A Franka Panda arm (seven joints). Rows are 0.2 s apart.
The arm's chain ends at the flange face. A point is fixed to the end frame.
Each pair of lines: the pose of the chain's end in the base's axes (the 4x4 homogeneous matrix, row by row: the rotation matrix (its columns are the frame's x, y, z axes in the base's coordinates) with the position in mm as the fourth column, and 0 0 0 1 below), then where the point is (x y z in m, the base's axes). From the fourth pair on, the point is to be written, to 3 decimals.
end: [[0.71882 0.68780 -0.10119 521.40], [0.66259 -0.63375 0.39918 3.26], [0.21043 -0.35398 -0.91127 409.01], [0 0 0 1]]
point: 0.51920 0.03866 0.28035
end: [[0.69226 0.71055 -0.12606 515.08], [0.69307 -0.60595 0.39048 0.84], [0.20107 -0.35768 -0.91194 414.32], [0 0 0 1]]
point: 0.51024 0.03553 0.28554
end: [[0.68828 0.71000 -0.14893 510.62], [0.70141 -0.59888 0.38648 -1.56], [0.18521 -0.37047 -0.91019 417.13], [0 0 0 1]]
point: 0.50278 0.03272 0.28838
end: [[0.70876 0.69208 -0.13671 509.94], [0.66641 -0.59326 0.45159 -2.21], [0.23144 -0.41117 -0.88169 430.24], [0 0 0 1]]
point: 0.503 0.041 0.304
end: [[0.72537 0.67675 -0.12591 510.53], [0.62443 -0.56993 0.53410 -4.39], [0.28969 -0.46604 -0.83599 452.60], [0 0 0 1]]
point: 0.505 0.050 0.331
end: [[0.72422 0.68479 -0.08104 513.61], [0.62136 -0.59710 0.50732 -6.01], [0.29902 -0.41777 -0.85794 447.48], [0 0 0 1]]
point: 0.514 0.045 0.324
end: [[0.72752 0.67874 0.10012 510.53], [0.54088 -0.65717 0.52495 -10.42], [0.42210 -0.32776 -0.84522 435.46], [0 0 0 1]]
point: 0.535 0.042 0.315
